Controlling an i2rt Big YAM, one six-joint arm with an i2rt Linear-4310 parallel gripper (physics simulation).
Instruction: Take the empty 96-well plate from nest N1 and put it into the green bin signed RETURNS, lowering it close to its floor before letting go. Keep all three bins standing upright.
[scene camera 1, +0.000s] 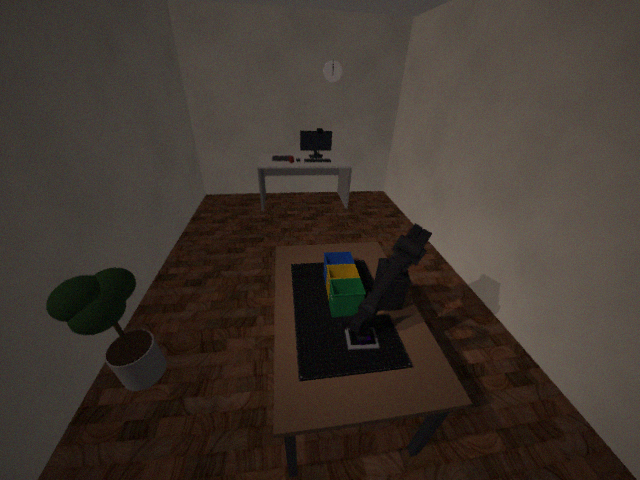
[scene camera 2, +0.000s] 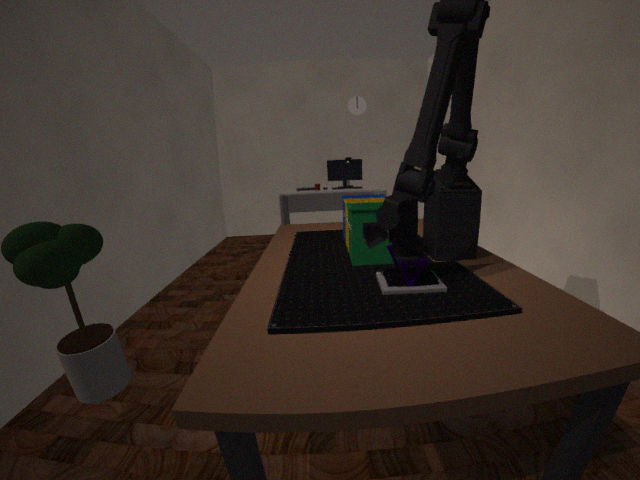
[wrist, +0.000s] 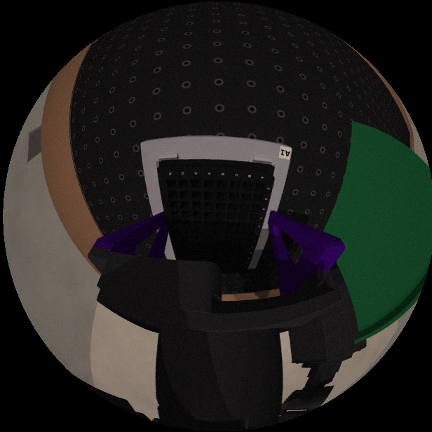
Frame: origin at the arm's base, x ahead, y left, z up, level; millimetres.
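Seen in the pictures: gripper, fingertip midpoint: (scene camera 1: 359, 336) (scene camera 2: 404, 278); arm's base, origin of the base link: (scene camera 2: 451, 180).
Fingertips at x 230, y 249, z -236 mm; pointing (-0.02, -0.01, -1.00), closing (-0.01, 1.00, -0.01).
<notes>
Pixels of each thing's middle, then the offset from my fingertips to it. Level surfaces: height alone.
- nest, body centre: (scene camera 2: 409, 281) (scene camera 1: 361, 338) dz -7, dx -12, dy +6 mm
- yellow bin, body centre: (scene camera 2: 369, 224) (scene camera 1: 341, 282) dz +76, dx +43, dy -341 mm
- blue bin, body centre: (scene camera 2: 364, 217) (scene camera 1: 337, 268) dz +76, dx +45, dy -472 mm
- wooden table, its level: dz -27 mm
The black 96-well plate (wrist: 217, 200) lies in the light grey frame of the nest (wrist: 215, 148) (scene camera 2: 413, 290) (scene camera 1: 362, 347), on the black pegboard mat. An "A1" label sits on the nest's corner in the wrist view. My gripper (wrist: 218, 216) (scene camera 2: 410, 281) is open, pointing down, with its purple fingers on either side of the plate, low over the nest. Whether the fingertips touch the plate cannot be told. The green bin (scene camera 1: 347, 298) (scene camera 2: 369, 242) (wrist: 385, 225) stands upright beside the nest. Its RETURNS sign is not readable here.
The yellow bin (scene camera 1: 341, 270) and the blue bin (scene camera 1: 338, 256) stand upright in a row behind the green bin. The arm's base (scene camera 2: 452, 219) stands at the right side of the wooden table (scene camera 2: 361, 361). The arm's wrist hangs close to the green bin.
</notes>
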